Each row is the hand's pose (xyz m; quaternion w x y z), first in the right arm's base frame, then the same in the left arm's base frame.
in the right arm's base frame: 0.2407 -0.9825 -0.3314 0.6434 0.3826 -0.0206 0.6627
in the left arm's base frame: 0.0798 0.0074 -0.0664 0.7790 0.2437 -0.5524 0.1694
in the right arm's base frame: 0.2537 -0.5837 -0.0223 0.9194 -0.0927 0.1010 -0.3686
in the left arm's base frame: 0.1983 0.0478 0.4225 0.4791 0.2883 -0.0122 -0.8290
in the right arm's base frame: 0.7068 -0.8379 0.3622 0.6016 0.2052 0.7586 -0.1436
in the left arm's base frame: -0.1782 -0.4457 0.6024 0.4826 0.7807 0.3046 -0.2546
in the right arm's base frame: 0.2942 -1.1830 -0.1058 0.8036 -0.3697 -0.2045 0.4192
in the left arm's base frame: -0.2084 -0.0799 -0.0088 0.8664 -0.3149 -0.2078 -0.3270
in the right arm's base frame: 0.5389 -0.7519 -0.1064 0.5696 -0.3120 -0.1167 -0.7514
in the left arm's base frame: 0.1572 -0.2575 0.2749 0.0113 -0.0128 -0.1357 0.9906
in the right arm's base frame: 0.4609 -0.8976 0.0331 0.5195 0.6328 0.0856 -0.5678
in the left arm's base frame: -0.0521 -0.2049 0.2886 0.0946 -0.7597 0.3272 0.5540
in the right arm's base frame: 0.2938 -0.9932 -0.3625 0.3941 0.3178 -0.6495 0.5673
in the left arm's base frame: 0.0976 -0.0461 -0.0933 0.4031 -0.2208 -0.8826 0.0990
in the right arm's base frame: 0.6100 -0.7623 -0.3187 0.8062 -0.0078 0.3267 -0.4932
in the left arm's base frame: 0.2900 -0.3251 0.1075 0.3573 0.4930 0.1529 -0.7784
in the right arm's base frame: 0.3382 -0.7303 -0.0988 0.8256 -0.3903 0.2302 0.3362
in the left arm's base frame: 0.1433 -0.0561 0.2787 0.9414 -0.0379 0.1300 -0.3089
